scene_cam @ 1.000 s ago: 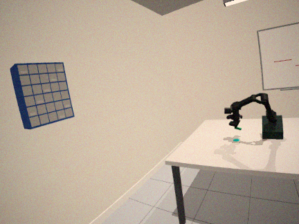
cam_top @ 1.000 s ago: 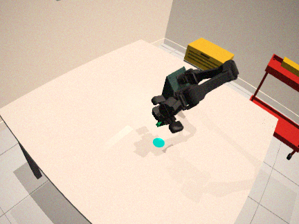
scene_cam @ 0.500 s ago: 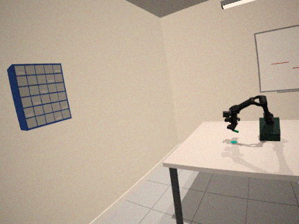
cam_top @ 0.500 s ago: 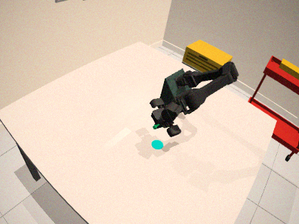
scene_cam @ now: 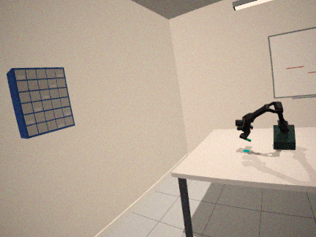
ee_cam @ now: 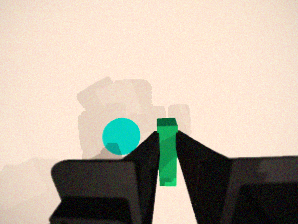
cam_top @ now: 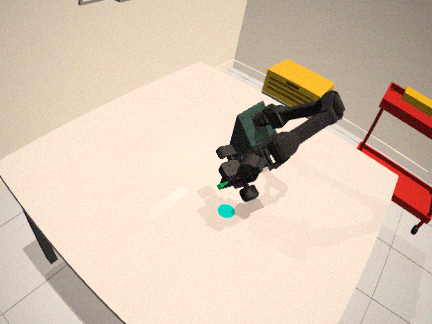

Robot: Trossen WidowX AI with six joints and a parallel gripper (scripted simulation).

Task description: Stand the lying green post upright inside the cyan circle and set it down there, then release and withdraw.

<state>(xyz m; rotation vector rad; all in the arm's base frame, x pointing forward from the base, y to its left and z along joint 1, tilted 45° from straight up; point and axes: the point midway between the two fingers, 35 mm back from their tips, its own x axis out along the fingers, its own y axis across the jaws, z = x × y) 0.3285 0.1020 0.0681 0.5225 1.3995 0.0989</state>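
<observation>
Now: the cyan circle 1 cm behind my gripper tip, 4 cm to the left of it and 10 cm below it. The rest, counted from my gripper tip: green post: 2 cm behind, 1 cm below.
</observation>
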